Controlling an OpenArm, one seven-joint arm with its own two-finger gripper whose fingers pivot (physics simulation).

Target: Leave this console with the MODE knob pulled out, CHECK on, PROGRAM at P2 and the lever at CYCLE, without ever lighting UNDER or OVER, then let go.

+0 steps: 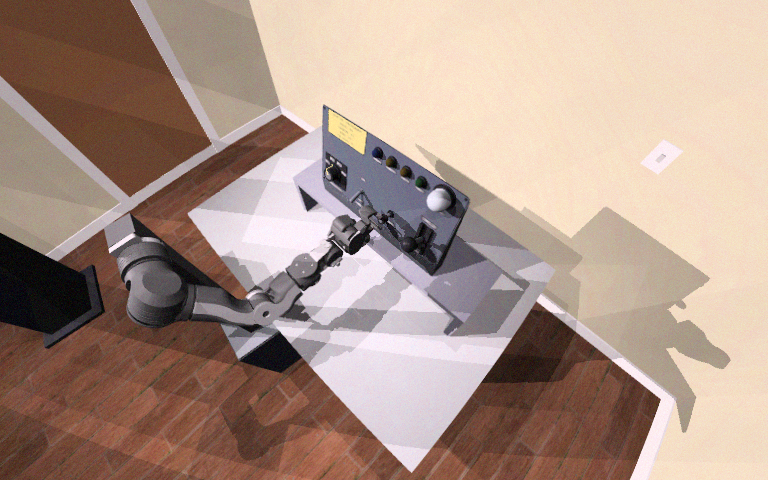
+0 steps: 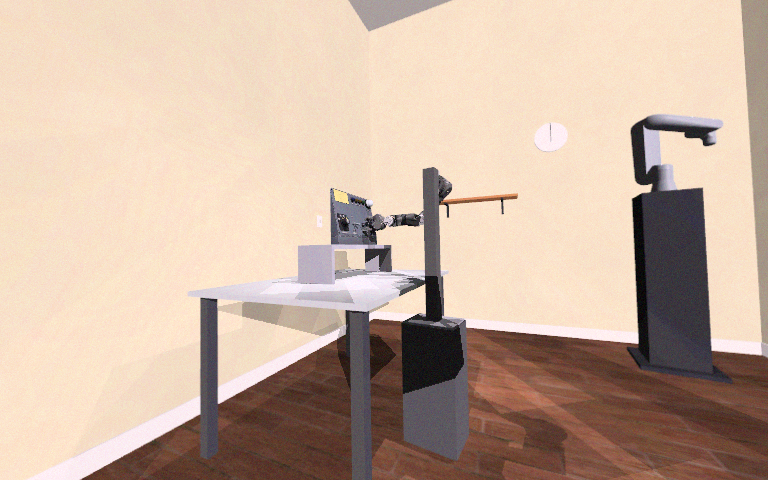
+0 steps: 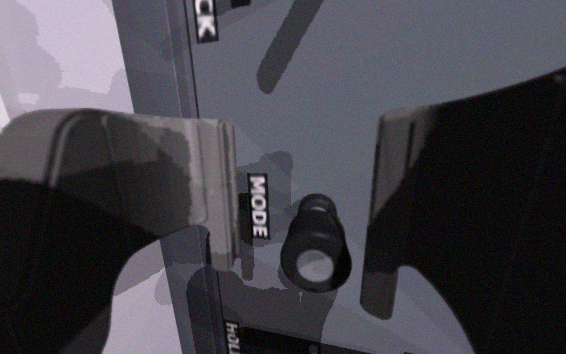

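The console (image 1: 345,195) (image 2: 351,236) stands upright on a low bench. The MODE knob (image 3: 315,240) is black with a pale round end and stands out from the panel on a stem; whether it is pulled out I cannot tell. My gripper (image 3: 297,200) (image 1: 380,219) is partly open, one finger on each side of the knob, with a gap to both. The PROGRAM dial (image 1: 332,173) (image 2: 343,221) has a yellow pointer; its setting is unreadable. The lever's black ball (image 1: 408,243) is low at its slot. The CHECK switch (image 1: 359,197) shows small, its state unclear. The lamps look unlit.
A yellow note (image 1: 347,131) is at the panel's upper left. A blue lamp (image 1: 377,153), two amber lamps and a green lamp (image 1: 420,182) run towards a large white dome (image 1: 438,199). The bench (image 1: 461,277) (image 2: 316,263) stands on a white table (image 1: 407,407) (image 2: 271,290) near the wall.
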